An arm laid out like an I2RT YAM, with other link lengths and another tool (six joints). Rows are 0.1 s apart.
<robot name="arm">
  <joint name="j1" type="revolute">
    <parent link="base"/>
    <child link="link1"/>
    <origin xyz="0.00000 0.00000 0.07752"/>
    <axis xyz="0 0 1"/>
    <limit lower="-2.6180" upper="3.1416"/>
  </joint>
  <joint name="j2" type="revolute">
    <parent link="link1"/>
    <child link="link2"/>
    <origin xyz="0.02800 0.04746 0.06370"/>
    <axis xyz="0 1 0"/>
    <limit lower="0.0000" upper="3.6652"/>
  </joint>
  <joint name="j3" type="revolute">
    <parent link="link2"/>
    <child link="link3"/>
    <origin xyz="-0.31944 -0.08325 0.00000"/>
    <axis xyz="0 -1 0"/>
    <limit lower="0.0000" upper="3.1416"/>
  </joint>
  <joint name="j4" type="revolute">
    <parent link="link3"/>
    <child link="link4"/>
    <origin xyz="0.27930 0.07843 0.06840"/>
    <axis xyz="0 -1 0"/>
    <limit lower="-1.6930" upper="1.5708"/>
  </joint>
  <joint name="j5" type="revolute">
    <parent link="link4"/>
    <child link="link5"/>
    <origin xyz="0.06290 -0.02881 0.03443"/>
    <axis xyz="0 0 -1"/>
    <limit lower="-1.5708" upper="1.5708"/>
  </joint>
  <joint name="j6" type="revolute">
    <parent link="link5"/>
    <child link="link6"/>
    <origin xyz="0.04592 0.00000 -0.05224"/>
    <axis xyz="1 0 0"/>
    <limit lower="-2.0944" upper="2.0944"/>
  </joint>
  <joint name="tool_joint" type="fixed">
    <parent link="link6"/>
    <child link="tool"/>
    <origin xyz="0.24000 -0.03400 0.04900" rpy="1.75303 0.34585 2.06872"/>
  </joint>
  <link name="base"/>
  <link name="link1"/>
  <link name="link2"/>
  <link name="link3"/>
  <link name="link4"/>
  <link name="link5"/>
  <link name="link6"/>
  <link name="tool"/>
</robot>
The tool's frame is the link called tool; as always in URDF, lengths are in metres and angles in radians.
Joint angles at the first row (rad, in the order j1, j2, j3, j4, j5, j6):
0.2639, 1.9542, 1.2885, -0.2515, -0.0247, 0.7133
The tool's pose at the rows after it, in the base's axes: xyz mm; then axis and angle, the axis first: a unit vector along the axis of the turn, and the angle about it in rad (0 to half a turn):
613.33 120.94 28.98 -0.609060 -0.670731 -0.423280 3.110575
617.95 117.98 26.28 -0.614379 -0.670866 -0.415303 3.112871
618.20 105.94 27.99 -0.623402 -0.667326 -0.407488 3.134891
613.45 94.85 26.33 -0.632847 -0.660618 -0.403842 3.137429
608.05 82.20 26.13 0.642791 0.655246 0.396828 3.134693
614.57 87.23 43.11 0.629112 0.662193 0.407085 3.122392
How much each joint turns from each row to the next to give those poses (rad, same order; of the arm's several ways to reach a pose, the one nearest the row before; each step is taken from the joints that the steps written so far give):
-0.0062, 0.0428, 0.0490, -0.0399, 0.0093, -0.0107
-0.0015, 0.0247, 0.0369, -0.0276, 0.0107, 0.0000
-0.0061, 0.0001, 0.0077, -0.0154, 0.0275, 0.0045
-0.0138, -0.0092, -0.0122, -0.0076, 0.0033, 0.0077
-0.0108, -0.0107, -0.0108, -0.0123, 0.0153, 0.0062
0.0030, -0.0214, 0.0077, 0.0029, -0.0045, -0.0199

